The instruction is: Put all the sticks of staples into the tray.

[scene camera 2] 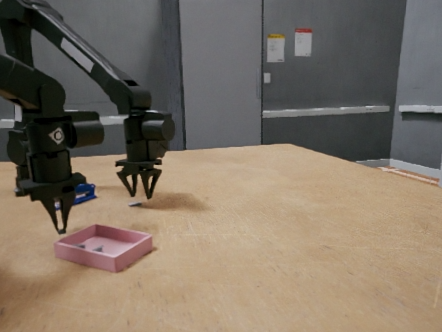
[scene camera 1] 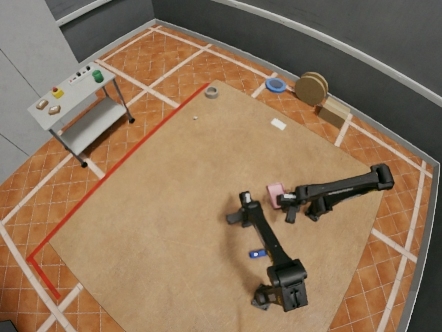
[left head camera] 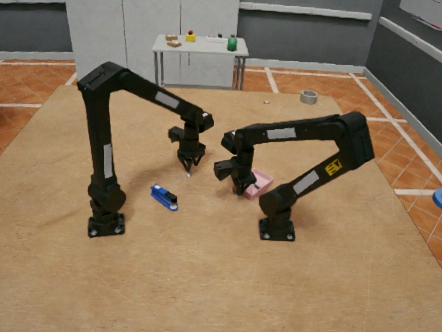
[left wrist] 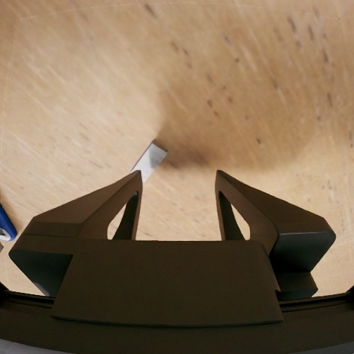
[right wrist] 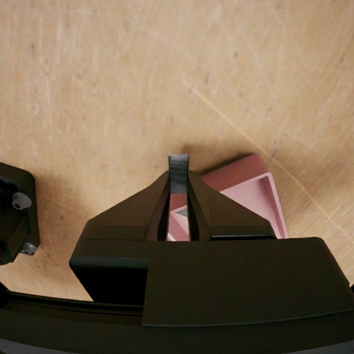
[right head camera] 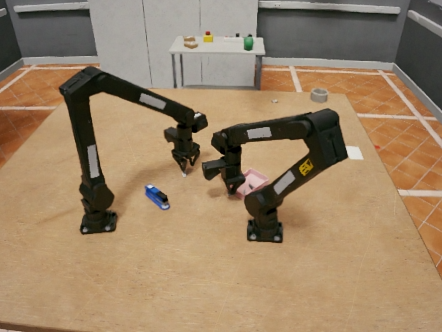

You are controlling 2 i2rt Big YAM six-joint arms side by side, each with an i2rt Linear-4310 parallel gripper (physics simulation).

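Frame: origin at the left arm's base, x ahead, y left, z up, level; millimetres.
Seen in the pictures: left gripper, fingertip midpoint: (scene camera 2: 141, 197) (left head camera: 191, 168) (right head camera: 187, 168); right gripper, fingertip midpoint: (scene camera 2: 61, 229) (scene camera 1: 285, 210) (left head camera: 240, 193) (right head camera: 232, 193); left arm's base at its link origin: (scene camera 1: 263, 296) (left head camera: 106, 226) (right head camera: 99, 224); right arm's base at its link origin: (scene camera 1: 314, 210) (left head camera: 276, 231) (right head camera: 264, 232).
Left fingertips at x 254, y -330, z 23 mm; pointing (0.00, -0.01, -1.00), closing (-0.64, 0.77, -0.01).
Observation:
Offsets run from my left fingertips to a thing's middle.
A pink tray @(dx -121, dy -228, dz -9 mm) (left head camera: 266, 180) (scene camera 1: 274, 192) (scene camera 2: 131, 250) stands on the table with two small grey sticks of staples @(dx -138, dy -240, dz -14 mm) (scene camera 2: 98, 248) showing inside it in scene camera 2. My right gripper (scene camera 2: 61, 230) (right wrist: 178, 178) is shut on a dark grey stick of staples (right wrist: 178, 162), held beside the tray's edge, above the table. Another grey stick of staples @(dx -15, dy +17, dz -20 mm) (scene camera 2: 135, 204) (left wrist: 151, 159) (right head camera: 184, 175) lies on the table, turned at a slant. My left gripper (scene camera 2: 141, 197) (left wrist: 178, 177) is open and empty just above it; in the left wrist view one fingertip overlaps the stick's near end.
A blue stapler @(dx -154, dy +125, dz +17 mm) (left head camera: 164, 197) (right head camera: 157, 196) (scene camera 1: 258, 254) lies on the table between the arm bases, nearer the left one. A grey ring @(dx +604, dy -799, dz +1 mm) (left head camera: 302, 97) and a tiny light object @(dx +602, dy -531, dz -22 mm) (left head camera: 266, 102) are at the far side. A white card @(dx +43, dy -758, dz -22 mm) (right head camera: 354, 153) (scene camera 1: 278, 124) lies at the right.

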